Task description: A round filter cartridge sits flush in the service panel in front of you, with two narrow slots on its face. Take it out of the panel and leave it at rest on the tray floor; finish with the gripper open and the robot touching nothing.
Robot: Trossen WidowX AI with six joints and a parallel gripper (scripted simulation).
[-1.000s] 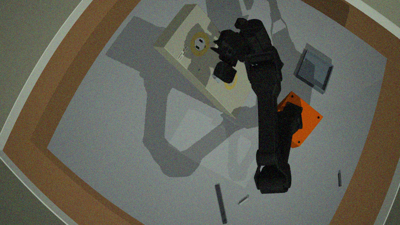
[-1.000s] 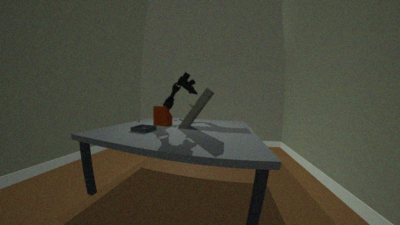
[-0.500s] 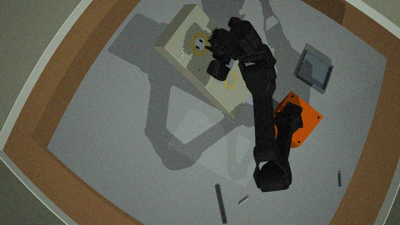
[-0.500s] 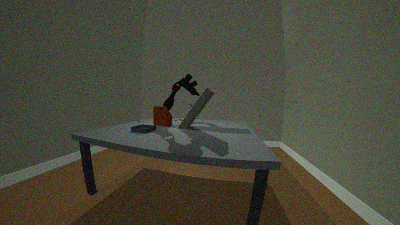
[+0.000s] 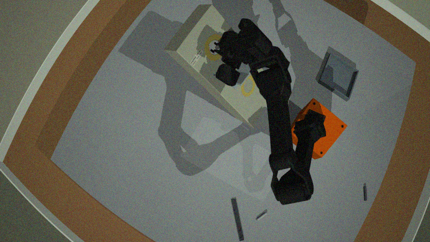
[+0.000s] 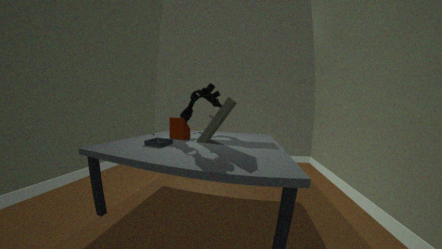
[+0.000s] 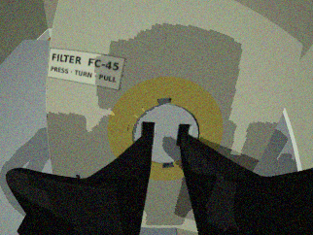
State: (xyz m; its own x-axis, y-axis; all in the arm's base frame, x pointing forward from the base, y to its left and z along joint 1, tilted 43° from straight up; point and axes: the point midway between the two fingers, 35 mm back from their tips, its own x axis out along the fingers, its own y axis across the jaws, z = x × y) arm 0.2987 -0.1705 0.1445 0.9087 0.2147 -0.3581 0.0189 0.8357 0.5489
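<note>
My gripper tip is now 20 mm short of the filter cartridge and 20 mm above it. Also, from my gripper tip: tray (440 mm behind, 240 mm to the right, 280 mm below).
</note>
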